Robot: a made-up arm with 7 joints. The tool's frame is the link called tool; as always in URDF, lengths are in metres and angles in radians. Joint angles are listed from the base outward.
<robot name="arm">
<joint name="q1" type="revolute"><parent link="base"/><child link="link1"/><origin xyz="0 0 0.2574" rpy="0 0 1.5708"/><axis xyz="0 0 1"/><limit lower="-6.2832" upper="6.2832"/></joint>
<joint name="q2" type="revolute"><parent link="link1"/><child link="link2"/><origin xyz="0 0 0" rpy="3.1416 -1.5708 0"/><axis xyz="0 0 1"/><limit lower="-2.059" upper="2.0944"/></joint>
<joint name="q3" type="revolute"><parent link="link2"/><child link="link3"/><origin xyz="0.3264 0 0" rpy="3.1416 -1.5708 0"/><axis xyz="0 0 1"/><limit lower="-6.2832" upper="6.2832"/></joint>
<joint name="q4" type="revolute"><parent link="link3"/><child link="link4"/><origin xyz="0 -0.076 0" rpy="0 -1.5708 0"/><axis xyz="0 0 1"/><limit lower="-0.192" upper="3.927"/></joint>
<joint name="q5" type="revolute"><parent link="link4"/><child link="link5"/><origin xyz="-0.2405 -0.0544 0" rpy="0 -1.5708 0"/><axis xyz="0 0 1"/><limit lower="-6.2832" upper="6.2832"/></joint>
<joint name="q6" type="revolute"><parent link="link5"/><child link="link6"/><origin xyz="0 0 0" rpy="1.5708 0 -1.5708"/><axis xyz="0 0 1"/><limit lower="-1.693" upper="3.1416"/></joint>
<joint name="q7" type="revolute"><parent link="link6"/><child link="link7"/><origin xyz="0.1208 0.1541 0" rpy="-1.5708 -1.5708 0"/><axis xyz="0 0 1"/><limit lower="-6.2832" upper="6.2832"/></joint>
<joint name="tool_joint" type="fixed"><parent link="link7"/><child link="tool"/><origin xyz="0 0 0" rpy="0 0 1.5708"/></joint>
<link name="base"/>
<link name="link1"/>
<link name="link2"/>
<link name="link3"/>
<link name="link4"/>
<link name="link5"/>
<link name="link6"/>
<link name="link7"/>
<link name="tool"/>
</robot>
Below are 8 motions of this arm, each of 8 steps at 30 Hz.
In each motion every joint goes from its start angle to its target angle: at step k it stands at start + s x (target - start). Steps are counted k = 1, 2, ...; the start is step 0. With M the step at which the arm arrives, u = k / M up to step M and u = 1 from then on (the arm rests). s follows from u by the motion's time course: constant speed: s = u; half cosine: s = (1 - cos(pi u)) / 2; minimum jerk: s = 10 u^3 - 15 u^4 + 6 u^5.
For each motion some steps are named. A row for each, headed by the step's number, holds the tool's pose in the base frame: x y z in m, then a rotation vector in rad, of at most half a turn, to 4 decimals.
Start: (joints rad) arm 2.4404 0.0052 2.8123 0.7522 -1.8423 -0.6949 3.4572
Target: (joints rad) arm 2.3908 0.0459 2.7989 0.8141 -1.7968 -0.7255 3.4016
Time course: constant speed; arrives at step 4
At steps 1, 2, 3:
1: 0.2962 -0.1431 0.3907 -0.8651 2.1625 -0.4581
2: 0.2952 -0.1494 0.3996 -0.8572 2.1432 -0.4963
3: 0.2938 -0.1555 0.4086 -0.8497 2.1236 -0.5348

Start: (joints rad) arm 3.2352 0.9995 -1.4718 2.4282 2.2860 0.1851 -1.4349
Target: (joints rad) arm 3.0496 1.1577 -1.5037 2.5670 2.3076 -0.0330 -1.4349
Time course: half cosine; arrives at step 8
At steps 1, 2, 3, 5, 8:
1: -0.5476 0.3083 0.6278 -0.1245 -1.3100 -0.7071
2: -0.5455 0.3152 0.6230 -0.1348 -1.3079 -0.7383
3: -0.5420 0.3255 0.6155 -0.1499 -1.3046 -0.7845
5: -0.5326 0.3496 0.5963 -0.1845 -1.2961 -0.8906
8: -0.5236 0.3687 0.5794 -0.2115 -1.2888 -0.9733

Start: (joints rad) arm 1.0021 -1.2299 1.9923 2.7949 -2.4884 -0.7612 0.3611
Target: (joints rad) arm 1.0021 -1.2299 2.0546 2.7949 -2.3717 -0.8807 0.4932
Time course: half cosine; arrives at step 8
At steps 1, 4, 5, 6, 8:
1: -0.4739 -0.3916 0.2368 2.5382 0.5915 -1.5024
4: -0.4561 -0.3976 0.2253 2.5696 0.4718 -1.3468
5: -0.4484 -0.4002 0.2210 2.5804 0.4239 -1.2819
6: -0.4418 -0.4023 0.2177 2.5886 0.3841 -1.2267
8: -0.4357 -0.4043 0.2149 2.5952 0.3487 -1.1767

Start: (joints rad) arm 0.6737 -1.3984 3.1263 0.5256 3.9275 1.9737 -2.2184
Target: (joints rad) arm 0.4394 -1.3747 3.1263 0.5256 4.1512 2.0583 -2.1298
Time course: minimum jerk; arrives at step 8
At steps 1, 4, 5, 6, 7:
1: -0.2689 -0.0342 -0.0901 -0.3521 -1.7749 0.1740
4: -0.2795 0.0087 -0.0714 -0.4685 -1.6414 0.0536
5: -0.2815 0.0291 -0.0622 -0.5154 -1.5781 -0.0040
6: -0.2817 0.0446 -0.0550 -0.5482 -1.5295 -0.0486
7: -0.2814 0.0525 -0.0513 -0.5639 -1.5047 -0.0716

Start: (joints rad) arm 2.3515 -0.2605 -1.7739 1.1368 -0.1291 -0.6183 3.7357
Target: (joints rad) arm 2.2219 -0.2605 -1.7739 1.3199 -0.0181 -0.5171 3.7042
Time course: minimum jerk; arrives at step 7
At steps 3, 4, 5, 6, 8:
3: 0.4497 0.1563 0.6647 0.1705 1.4818 1.0590
4: 0.4583 0.1323 0.6777 0.2228 1.4511 1.0336
5: 0.4641 0.1116 0.6887 0.2655 1.4242 1.0134
6: 0.4668 0.1002 0.6946 0.2882 1.4093 1.0029
8: 0.4672 0.0980 0.6958 0.2925 1.4064 1.0009

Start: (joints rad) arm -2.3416 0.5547 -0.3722 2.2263 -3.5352 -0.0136 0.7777
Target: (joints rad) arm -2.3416 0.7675 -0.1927 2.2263 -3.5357 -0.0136 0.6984
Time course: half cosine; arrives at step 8
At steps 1, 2, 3, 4, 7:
1: -0.5563 -0.2924 0.4943 1.7923 0.2841 -1.9051
2: -0.5568 -0.3036 0.4785 1.8133 0.3070 -1.8789
3: -0.5568 -0.3197 0.4543 1.8439 0.3405 -1.8387
4: -0.5557 -0.3377 0.4255 1.8787 0.3785 -1.7900
7: -0.5474 -0.3768 0.3545 1.9570 0.4638 -1.6666

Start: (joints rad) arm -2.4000 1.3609 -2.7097 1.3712 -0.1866 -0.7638 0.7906
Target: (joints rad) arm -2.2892 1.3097 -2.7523 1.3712 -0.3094 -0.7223 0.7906
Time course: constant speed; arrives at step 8
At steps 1, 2, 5, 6, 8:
1: -0.4459 -0.1507 0.6969 0.4099 -0.5716 -1.5420
2: -0.4418 -0.1533 0.7001 0.4041 -0.5723 -1.5436
5: -0.4292 -0.1605 0.7093 0.3863 -0.5752 -1.5483
6: -0.4249 -0.1626 0.7123 0.3802 -0.5764 -1.5498
8: -0.4162 -0.1665 0.7183 0.3679 -0.5791 -1.5528

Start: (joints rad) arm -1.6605 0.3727 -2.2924 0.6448 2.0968 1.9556 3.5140
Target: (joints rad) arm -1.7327 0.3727 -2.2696 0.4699 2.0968 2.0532 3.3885
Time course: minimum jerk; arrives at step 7
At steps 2, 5, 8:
2: -0.3773 0.0847 0.4639 0.7463 -0.9400 0.0794
5: -0.3588 0.0866 0.4338 0.6851 -0.9409 0.0451
8: -0.3548 0.0866 0.4281 0.6720 -0.9408 0.0371

